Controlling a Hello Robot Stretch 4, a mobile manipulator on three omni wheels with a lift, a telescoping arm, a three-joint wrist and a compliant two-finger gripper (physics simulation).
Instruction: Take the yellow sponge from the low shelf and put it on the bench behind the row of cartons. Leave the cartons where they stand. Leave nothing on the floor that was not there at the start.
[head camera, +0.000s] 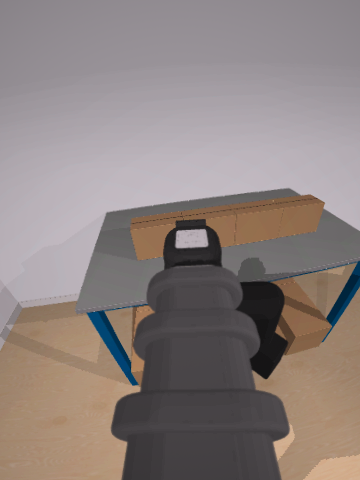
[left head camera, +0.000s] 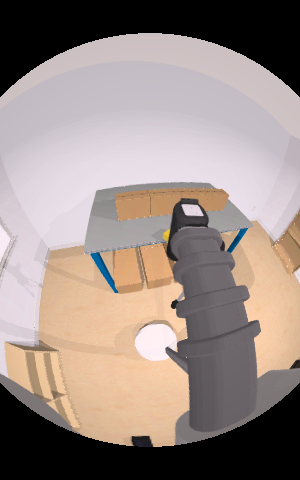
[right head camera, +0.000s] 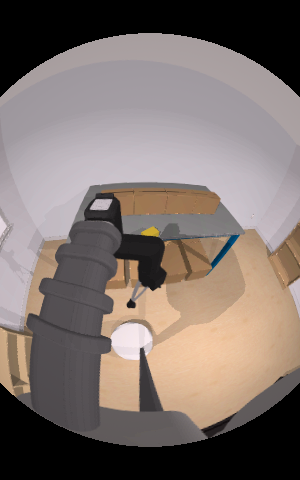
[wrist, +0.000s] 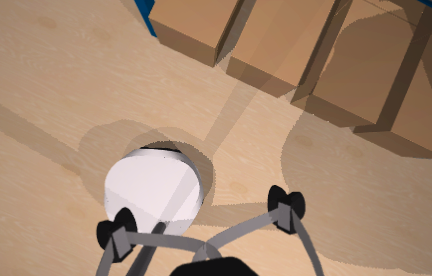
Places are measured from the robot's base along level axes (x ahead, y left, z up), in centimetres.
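Where they show: gripper, fingertip midpoint: (right head camera: 144, 295) (wrist: 203, 212); robot's base, origin of the base link: (left head camera: 154, 341) (right head camera: 132, 339) (wrist: 159, 189).
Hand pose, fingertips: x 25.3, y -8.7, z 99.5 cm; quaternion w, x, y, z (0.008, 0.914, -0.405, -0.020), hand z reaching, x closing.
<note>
Each offset is from my fingertips to the top centre of the thing. "pt": to the spot under its first point. Level surfaces: height alone.
The yellow sponge {dy -1.3, dx +43.3, dz -6.3 cm} (left head camera: 166, 234) (right head camera: 150, 232) lies at the front edge of the grey bench top {dz -10.7 cm} (head camera: 115, 270) (left head camera: 107, 232) (right head camera: 210, 225), on the near side of the row of cartons {dy -24.2, dx +78.0, dz +7.3 cm} (head camera: 257, 221) (left head camera: 132, 206) (right head camera: 182, 203). The arm hides part of it in the left and right head views, and it does not show in the wrist view. The row stands upright along the bench. My gripper (wrist: 203, 212) is open and empty, with its fingers well apart. It hangs in front of the bench, over the floor, apart from the sponge.
Several brown cartons (head camera: 310, 322) (left head camera: 127, 270) (wrist: 280, 42) stand under the bench between blue legs {pt dy +51.7, dx +34.9, dz -45.2 cm} (head camera: 114, 345) (left head camera: 104, 271) (right head camera: 223, 254). A white round object (left head camera: 156, 342) (right head camera: 132, 341) (wrist: 150, 187) is on the floor before the bench, below my gripper. Wooden shelving stands at the left and right edges.
</note>
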